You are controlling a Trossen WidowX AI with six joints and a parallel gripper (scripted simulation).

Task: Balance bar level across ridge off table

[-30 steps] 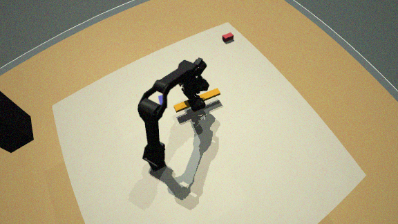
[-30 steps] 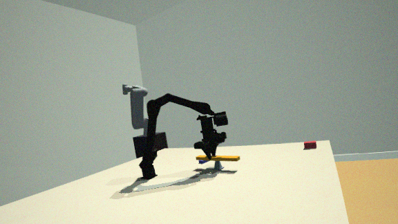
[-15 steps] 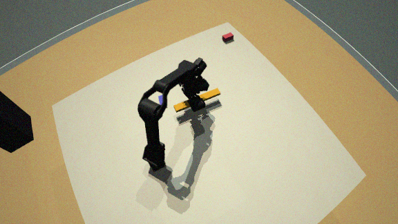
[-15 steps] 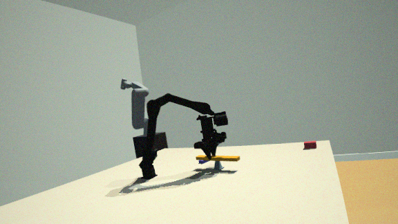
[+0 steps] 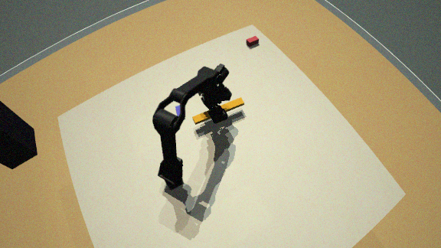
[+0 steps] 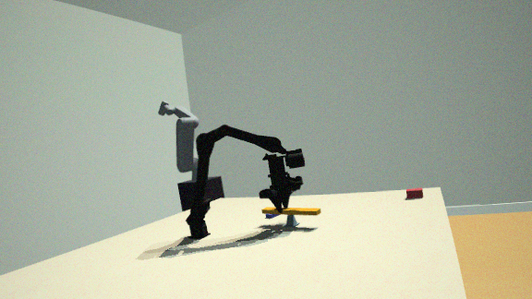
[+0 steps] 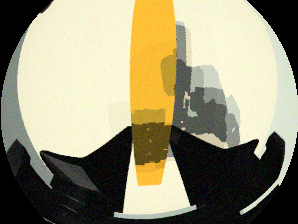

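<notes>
Now: gripper tip 3 cm short of the orange bar. Also, from my gripper tip: blue block 12 cm behind, 11 cm to the left, 5 cm below; red block 45 cm ahead, 33 cm to the left, 4 cm below.
</notes>
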